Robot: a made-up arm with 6 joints. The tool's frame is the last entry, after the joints. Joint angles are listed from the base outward. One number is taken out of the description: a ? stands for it. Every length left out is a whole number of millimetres.
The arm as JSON. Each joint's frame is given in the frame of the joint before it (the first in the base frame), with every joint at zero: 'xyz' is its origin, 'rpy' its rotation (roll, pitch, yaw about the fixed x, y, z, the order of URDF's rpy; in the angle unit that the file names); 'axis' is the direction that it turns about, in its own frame. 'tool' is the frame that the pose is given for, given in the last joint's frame.
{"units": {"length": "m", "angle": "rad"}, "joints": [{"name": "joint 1", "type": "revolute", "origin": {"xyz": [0.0, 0.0, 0.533], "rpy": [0.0, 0.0, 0.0]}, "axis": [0.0, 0.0, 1.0]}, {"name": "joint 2", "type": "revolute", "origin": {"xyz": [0.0, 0.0, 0.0], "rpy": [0.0, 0.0, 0.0]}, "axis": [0.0, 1.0, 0.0]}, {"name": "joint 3", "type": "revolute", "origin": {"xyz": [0.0, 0.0, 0.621], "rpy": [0.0, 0.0, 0.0]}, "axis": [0.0, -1.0, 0.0]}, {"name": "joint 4", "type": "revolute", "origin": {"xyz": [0.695, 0.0, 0.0], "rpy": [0.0, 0.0, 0.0]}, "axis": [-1.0, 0.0, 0.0]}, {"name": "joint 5", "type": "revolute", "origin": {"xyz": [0.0, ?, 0.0], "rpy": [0.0, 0.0, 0.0]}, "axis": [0.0, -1.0, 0.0]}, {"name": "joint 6", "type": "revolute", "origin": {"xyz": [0.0, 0.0, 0.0], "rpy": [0.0, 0.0, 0.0]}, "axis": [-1.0, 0.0, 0.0]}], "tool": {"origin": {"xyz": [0.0, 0.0, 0.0], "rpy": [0.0, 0.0, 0.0]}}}
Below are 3 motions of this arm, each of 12 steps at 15 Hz.
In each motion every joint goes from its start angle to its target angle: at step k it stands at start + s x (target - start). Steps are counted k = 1, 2, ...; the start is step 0. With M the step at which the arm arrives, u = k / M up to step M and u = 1 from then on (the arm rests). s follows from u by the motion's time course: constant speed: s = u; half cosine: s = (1 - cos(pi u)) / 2; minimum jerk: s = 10 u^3 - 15 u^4 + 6 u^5.
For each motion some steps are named. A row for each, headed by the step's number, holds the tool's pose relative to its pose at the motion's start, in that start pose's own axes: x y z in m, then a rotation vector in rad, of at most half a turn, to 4 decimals.
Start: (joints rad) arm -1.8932 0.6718 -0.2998 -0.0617 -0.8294 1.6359
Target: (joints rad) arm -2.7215 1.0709 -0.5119 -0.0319 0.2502 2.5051
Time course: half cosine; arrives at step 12
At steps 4, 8, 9, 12:
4: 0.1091 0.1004 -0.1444 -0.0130 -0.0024 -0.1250
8: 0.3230 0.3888 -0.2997 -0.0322 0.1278 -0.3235
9: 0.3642 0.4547 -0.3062 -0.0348 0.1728 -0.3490
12: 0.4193 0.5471 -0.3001 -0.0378 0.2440 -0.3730

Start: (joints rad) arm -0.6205 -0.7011 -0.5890 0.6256 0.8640 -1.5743
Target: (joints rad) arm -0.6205 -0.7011 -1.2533 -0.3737 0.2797 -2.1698
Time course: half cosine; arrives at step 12
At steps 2, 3, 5, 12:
2: -0.0301 -0.0340 -0.0187 0.1029 -0.0353 -0.0753
3: -0.0683 -0.0715 -0.0428 0.2241 -0.0802 -0.1649
5: -0.1888 -0.1580 -0.1199 0.5591 -0.2274 -0.4184
12: -0.5778 -0.2131 -0.3722 1.3977 -0.8608 -1.0914

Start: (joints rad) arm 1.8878 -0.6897 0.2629 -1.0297 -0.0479 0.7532
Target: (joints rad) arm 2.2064 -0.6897 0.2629 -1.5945 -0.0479 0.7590
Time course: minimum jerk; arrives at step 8
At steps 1, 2, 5, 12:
1: 0.0006 0.0027 -0.0028 0.0131 0.0004 0.0033
2: 0.0038 0.0181 -0.0176 0.0842 0.0030 0.0212
5: 0.0094 0.1525 -0.0863 0.5899 0.0430 0.1411
12: 0.0019 0.2192 -0.0936 0.8137 0.0730 0.1895

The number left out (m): -0.295
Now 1 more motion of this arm.
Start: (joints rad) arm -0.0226 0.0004 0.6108 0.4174 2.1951 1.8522
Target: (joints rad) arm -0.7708 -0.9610 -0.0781 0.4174 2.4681 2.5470
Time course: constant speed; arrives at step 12
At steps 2, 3, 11, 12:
2: 0.1325 -0.0295 -0.0947 -0.1592 -0.1030 -0.0853
3: 0.2018 -0.0508 -0.1295 -0.2343 -0.1521 -0.1333
11: 0.7012 -0.3294 -0.1109 -0.7034 -0.4650 -0.6296
12: 0.7441 -0.3721 -0.0779 -0.7426 -0.4917 -0.7030

